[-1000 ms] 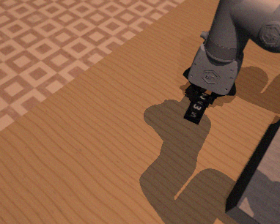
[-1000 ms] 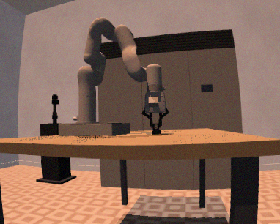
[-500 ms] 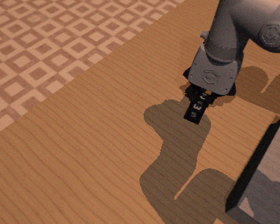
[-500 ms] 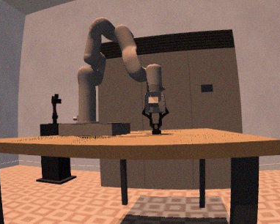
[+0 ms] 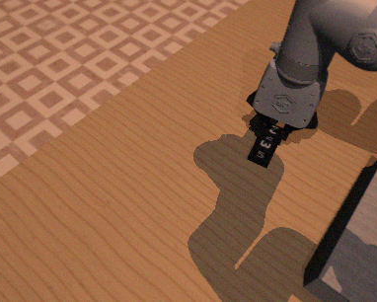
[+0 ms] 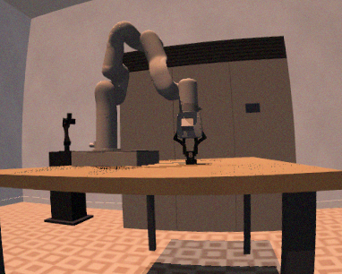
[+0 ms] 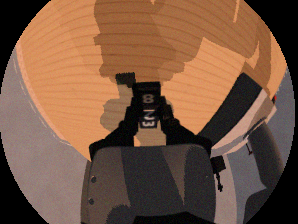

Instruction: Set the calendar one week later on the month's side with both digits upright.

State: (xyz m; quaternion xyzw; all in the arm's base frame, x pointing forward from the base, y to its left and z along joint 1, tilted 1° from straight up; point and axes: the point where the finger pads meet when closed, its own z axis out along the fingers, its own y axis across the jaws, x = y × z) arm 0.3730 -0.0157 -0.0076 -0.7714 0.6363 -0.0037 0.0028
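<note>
My gripper is now 20 mm above the black digit cube. From my hand the other things lie so: black cube (30 mm to the left, 30 mm below).
</note>
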